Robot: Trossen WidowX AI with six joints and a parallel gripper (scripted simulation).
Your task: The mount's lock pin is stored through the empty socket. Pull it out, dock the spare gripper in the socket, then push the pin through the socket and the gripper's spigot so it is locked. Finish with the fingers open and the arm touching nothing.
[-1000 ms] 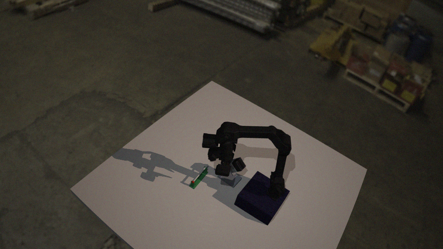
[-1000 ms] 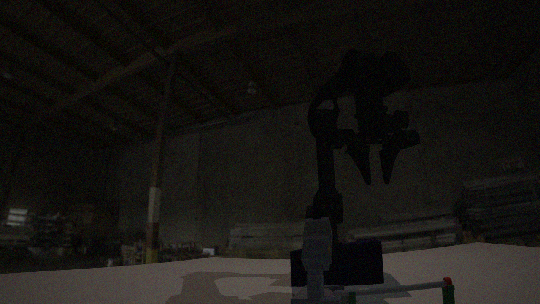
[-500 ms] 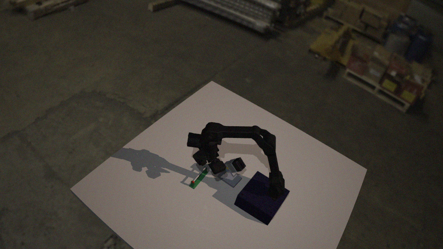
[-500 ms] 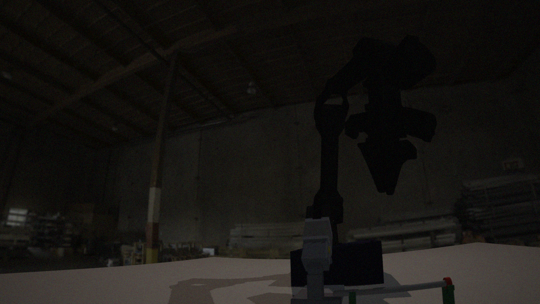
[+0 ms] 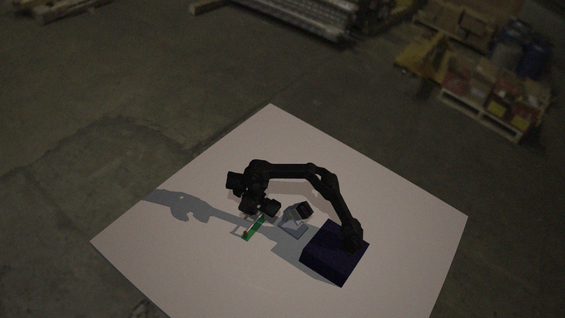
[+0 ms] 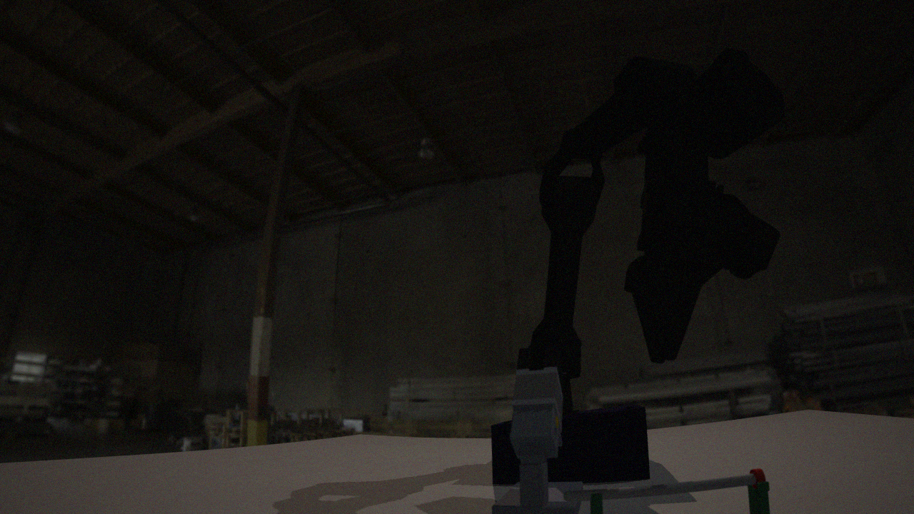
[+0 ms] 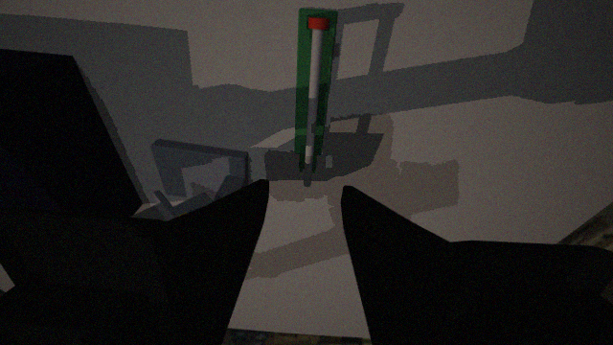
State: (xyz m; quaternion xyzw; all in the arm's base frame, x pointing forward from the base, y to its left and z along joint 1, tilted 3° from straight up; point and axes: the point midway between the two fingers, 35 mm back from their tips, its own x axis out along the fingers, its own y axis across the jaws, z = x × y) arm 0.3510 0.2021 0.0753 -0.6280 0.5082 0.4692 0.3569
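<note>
The green stand is 120 mm below my gripper tip. Also, from my gripper tip: grey mount (130 mm to the right, 90 mm below, 80 mm behind); then spare gripper (140 mm to the right, 100 mm behind, 20 mm below).
</note>
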